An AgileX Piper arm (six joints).
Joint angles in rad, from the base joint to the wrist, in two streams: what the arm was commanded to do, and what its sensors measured. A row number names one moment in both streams.
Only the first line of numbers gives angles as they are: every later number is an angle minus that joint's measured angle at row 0.
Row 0, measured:
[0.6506, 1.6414, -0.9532, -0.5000, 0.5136, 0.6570]
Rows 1 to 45, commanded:
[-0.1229, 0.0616, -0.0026, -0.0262, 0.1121, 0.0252]
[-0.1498, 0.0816, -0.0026, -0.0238, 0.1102, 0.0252]
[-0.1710, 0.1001, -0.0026, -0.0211, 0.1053, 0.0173]
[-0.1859, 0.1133, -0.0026, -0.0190, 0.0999, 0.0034]
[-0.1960, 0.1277, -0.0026, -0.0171, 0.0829, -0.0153]
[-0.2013, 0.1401, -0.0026, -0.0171, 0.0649, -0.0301]
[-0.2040, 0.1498, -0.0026, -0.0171, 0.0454, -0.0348]
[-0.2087, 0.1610, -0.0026, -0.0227, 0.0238, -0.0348]
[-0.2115, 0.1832, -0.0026, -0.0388, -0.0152, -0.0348]
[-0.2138, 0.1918, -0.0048, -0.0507, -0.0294, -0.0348]
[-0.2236, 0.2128, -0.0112, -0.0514, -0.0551, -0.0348]
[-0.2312, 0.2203, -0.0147, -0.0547, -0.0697, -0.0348]
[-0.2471, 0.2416, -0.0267, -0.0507, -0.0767, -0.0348]
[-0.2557, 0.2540, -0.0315, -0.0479, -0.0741, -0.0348]
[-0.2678, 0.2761, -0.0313, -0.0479, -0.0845, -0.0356]
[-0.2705, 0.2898, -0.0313, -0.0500, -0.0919, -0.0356]
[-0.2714, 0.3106, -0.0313, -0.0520, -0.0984, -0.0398]
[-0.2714, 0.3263, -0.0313, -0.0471, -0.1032, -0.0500]
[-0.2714, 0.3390, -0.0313, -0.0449, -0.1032, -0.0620]
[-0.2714, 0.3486, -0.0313, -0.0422, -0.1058, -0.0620]
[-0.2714, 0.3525, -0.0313, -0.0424, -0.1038, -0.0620]
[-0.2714, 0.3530, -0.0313, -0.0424, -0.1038, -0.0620]
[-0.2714, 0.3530, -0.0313, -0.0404, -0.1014, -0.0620]
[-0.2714, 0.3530, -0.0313, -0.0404, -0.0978, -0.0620]
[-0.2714, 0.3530, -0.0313, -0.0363, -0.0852, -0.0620]
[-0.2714, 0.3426, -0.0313, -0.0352, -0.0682, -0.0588]
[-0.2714, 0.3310, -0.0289, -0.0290, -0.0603, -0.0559]
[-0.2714, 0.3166, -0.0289, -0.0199, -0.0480, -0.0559]
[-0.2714, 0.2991, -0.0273, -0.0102, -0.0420, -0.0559]
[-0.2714, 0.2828, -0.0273, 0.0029, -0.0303, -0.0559]
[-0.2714, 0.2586, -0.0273, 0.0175, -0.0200, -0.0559]
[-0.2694, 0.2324, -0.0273, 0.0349, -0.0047, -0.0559]
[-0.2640, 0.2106, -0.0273, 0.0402, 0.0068, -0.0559]
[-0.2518, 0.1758, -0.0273, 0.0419, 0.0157, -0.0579]
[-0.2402, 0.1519, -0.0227, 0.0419, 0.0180, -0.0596]
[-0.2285, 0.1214, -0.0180, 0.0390, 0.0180, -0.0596]
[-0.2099, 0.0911, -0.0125, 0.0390, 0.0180, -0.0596]
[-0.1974, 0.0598, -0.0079, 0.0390, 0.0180, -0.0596]
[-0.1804, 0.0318, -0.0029, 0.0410, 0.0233, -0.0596]
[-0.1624, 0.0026, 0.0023, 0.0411, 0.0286, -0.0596]
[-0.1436, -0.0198, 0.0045, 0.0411, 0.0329, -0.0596]
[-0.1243, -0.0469, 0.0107, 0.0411, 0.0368, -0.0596]
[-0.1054, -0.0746, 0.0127, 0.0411, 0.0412, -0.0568]
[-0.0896, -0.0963, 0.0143, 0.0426, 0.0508, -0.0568]
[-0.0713, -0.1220, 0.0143, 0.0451, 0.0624, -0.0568]
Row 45, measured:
[-0.1325, -0.0260, 0.0033, 0.0402, 0.0251, -0.0558]
